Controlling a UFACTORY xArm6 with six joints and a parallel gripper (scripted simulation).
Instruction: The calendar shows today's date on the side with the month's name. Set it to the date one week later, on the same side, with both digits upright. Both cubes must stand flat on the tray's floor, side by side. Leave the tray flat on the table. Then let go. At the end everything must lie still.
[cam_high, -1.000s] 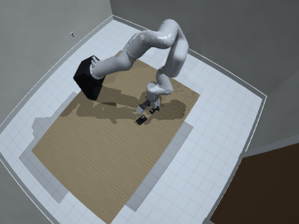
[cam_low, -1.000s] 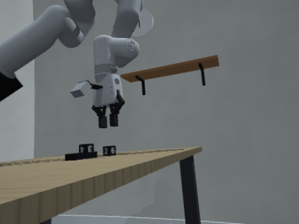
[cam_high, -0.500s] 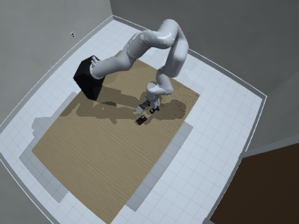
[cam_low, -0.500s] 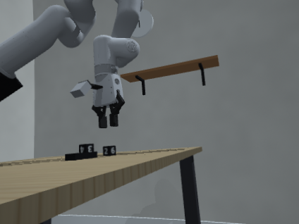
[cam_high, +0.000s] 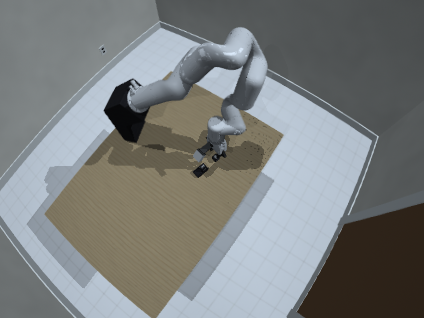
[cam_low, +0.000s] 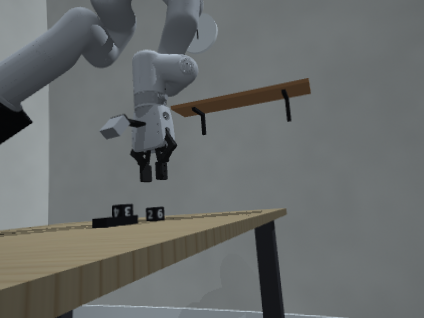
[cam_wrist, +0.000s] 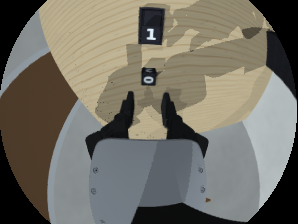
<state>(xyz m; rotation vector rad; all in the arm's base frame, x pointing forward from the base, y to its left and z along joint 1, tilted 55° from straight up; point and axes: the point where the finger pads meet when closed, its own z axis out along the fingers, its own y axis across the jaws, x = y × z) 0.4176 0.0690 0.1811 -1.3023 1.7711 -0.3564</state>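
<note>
My gripper is now 9 cm to the left of the black cube, 8 cm above it and 1 cm past it. Round my hand: black calendar tray: 11 cm to the right, 10 cm below, 1 cm behind.
</note>
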